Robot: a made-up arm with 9 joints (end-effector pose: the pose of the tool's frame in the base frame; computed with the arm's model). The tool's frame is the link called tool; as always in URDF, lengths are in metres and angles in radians. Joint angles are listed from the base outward.
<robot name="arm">
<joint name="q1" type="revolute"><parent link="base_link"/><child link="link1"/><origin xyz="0 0 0.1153" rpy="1.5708 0 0"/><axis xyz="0 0 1"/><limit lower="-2.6" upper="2.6" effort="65" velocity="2.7"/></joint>
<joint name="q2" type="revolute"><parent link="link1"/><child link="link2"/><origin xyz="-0.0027 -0.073 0.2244" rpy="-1.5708 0 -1.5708"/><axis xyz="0 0 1"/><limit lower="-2.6" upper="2.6" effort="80" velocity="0.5"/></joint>
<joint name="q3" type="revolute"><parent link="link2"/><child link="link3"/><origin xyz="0.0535 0.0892 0.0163" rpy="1.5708 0 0"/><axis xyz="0 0 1"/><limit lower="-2.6" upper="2.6" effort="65" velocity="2"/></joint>
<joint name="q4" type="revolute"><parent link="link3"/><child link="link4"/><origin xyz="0.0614 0.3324 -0.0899" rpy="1.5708 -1.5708 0"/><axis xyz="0 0 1"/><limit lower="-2.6" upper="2.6" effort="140" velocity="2.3"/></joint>
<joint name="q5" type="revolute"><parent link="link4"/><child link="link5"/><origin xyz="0.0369 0.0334 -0.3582" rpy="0 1.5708 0"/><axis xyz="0 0 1"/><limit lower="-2.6" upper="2.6" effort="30" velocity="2.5"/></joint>
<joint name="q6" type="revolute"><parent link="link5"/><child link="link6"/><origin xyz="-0.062 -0.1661 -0.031" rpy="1.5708 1.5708 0"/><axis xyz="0 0 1"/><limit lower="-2.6" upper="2.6" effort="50" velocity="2.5"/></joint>
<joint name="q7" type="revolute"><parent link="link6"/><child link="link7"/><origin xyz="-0.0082 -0.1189 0.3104" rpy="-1.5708 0 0"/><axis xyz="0 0 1"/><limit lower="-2.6" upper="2.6" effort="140" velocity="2.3"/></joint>
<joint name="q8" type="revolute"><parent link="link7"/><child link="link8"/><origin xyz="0.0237 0.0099 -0.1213" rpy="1.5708 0 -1.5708"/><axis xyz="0 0 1"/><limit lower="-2.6" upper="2.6" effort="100" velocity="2.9"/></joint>
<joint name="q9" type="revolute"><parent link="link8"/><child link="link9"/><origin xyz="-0.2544 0.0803 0.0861" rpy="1.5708 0 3.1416"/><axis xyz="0 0 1"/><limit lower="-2.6" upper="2.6" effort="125" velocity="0.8"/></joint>
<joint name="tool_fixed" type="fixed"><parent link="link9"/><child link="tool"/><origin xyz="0.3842 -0.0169 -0.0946" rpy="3.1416 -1.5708 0"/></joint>
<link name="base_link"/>
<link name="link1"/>
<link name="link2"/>
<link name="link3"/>
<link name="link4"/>
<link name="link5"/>
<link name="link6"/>
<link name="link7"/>
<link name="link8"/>
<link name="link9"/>
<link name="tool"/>
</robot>
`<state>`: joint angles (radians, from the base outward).
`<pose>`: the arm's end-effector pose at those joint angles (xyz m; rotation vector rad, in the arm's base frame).
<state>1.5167 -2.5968 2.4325 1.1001 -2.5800 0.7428 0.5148 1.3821 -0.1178</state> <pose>1.3008 -0.7272 -0.6646 0.8433 1.7020 0.6896</pose>
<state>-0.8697 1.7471 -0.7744 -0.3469 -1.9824 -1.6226 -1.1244 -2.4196 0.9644</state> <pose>0.2899 0.1083 0.3190 0.5918 0.8731 2.8400</pose>
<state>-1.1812 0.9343 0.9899 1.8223 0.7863 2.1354 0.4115 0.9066 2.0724</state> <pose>0.1950 -0.9279 -0.7286 -0.2150 -1.7703 1.1301</pose>
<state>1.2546 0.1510 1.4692 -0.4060 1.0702 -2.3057 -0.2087 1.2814 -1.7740</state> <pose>-0.6697 -0.5706 0.9574 0.1171 0.5979 0.1309</pose>
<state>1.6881 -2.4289 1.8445 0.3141 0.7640 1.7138 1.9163 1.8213 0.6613</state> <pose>1.6321 0.0975 0.4889 -1.9585 0.1704 -2.2933</pose>
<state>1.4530 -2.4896 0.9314 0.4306 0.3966 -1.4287 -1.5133 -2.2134 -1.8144</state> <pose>0.3355 0.1662 1.1950 -0.5555 -0.3368 1.2052</pose>
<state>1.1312 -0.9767 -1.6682 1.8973 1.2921 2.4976 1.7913 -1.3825 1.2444</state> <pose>0.7421 -1.6219 -0.2236 1.4027 0.0039 0.6544</pose>
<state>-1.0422 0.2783 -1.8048 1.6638 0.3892 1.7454 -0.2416 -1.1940 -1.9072</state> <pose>-1.1931 -0.0622 -0.1715 1.6522 -1.2264 -1.7038</pose>
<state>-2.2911 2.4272 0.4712 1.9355 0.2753 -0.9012 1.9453 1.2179 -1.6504</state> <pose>-0.5335 -0.7314 0.1670 -0.4878 2.4612 -1.1101</pose>
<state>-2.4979 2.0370 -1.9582 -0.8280 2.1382 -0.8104 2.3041 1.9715 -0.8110</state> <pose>1.0423 0.4988 0.4402 0.8323 -0.4795 1.7090</pose>
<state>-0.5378 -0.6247 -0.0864 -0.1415 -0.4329 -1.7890 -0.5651 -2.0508 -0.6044</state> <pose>-0.3013 -0.2196 -0.8025 1.7385 -1.3707 -1.8205</pose>
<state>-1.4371 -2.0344 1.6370 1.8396 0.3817 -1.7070 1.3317 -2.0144 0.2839</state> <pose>0.1901 0.5950 0.0118 -2.4536 0.5710 -1.2504</pose>
